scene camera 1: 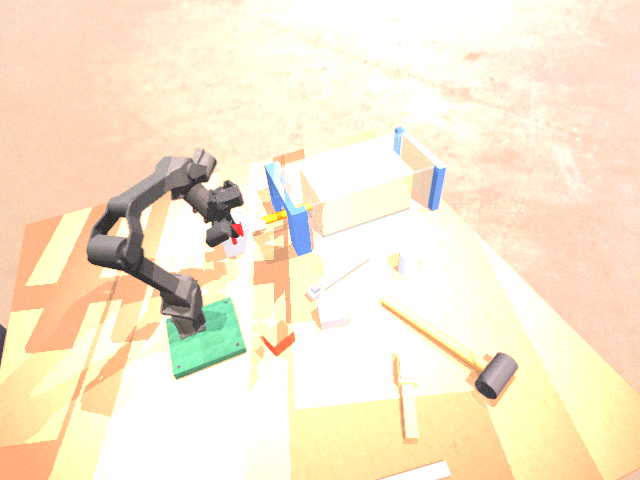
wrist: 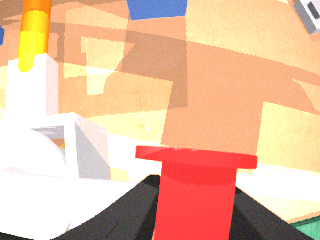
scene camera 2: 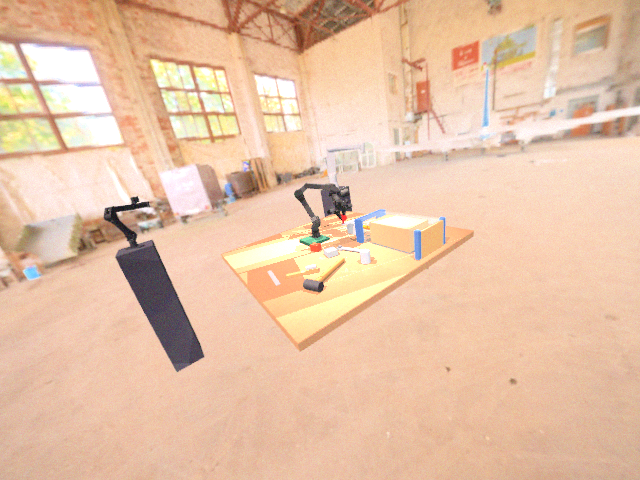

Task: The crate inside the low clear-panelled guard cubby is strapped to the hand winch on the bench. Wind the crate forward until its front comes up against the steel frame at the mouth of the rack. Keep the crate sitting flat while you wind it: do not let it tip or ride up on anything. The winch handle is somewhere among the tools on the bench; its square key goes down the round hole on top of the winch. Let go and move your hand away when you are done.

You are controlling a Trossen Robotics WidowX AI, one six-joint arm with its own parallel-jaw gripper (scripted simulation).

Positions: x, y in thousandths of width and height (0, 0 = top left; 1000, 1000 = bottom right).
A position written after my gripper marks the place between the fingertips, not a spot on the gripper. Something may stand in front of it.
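Note:
My gripper (scene camera 1: 371, 489), also in the wrist view (wrist: 586, 781). Clear-panelled cubby (scene camera 1: 524, 403), likewise in scene camera 2 (scene camera 2: 649, 491). Blue steel frame (scene camera 1: 435, 405). Mallet (scene camera 1: 774, 782); out of frame in the wrist view. Wooden piece (scene camera 1: 635, 768); in the wrist view, out of frame.

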